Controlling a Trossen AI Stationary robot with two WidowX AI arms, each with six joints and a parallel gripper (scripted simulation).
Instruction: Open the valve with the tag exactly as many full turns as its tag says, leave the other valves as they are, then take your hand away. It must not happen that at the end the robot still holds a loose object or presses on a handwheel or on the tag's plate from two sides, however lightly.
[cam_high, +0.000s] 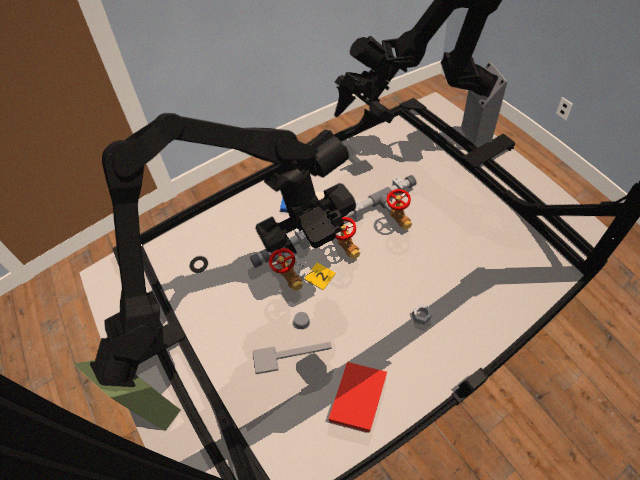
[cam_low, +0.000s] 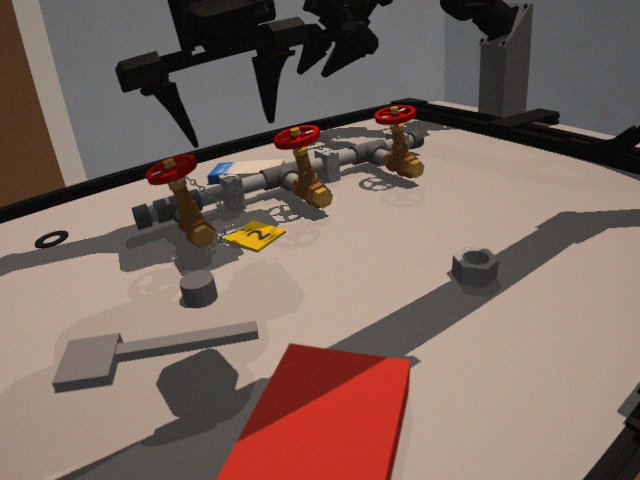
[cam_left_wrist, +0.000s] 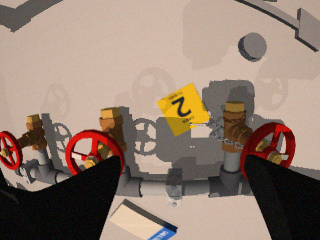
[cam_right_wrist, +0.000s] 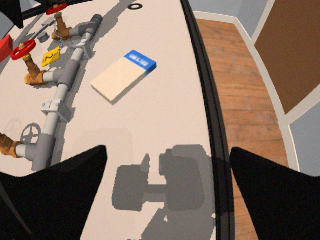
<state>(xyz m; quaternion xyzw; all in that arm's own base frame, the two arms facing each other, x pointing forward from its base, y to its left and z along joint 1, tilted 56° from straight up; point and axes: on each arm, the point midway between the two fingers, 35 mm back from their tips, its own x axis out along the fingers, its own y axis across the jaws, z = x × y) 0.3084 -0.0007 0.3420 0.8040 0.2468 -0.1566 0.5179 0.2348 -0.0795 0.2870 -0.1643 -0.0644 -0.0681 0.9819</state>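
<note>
Right now my left hand is 150 mm above the yellow tag marked 2. The rest, counted from my left hand: red block: 270 mm behind, 140 mm to the left, 140 mm below; grey hammer-shaped block: 100 mm behind, 180 mm to the left, 150 mm below; hex nut: 240 mm behind, 80 mm to the right, 140 mm below.
</note>
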